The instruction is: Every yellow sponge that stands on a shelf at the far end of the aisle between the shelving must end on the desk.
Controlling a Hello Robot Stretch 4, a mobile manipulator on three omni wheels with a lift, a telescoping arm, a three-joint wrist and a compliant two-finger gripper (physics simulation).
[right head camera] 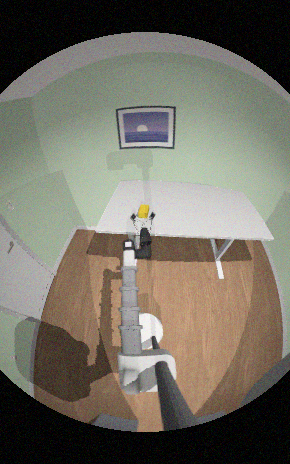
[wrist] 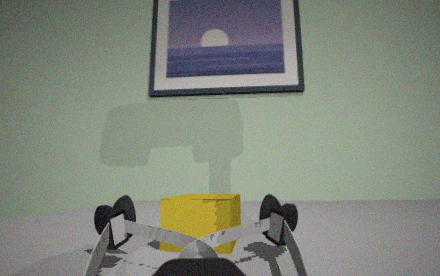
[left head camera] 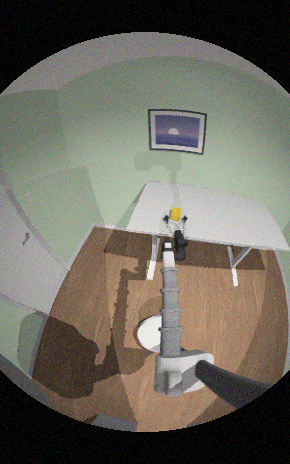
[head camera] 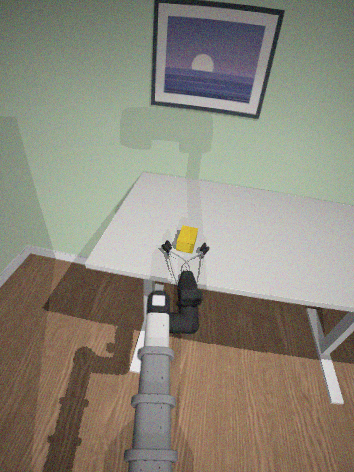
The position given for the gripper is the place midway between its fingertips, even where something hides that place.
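Observation:
The head camera shows a white desk (head camera: 263,244) and a framed picture (head camera: 216,63). In the wrist view there is the gripper (wrist: 198,212), along with the white desk (wrist: 351,230) and the framed picture (wrist: 191,55). The right head camera view has the white desk (right head camera: 183,209) and the framed picture (right head camera: 153,126). The left head camera view, too, shows the white desk (left head camera: 212,215) and the framed picture (left head camera: 169,129).

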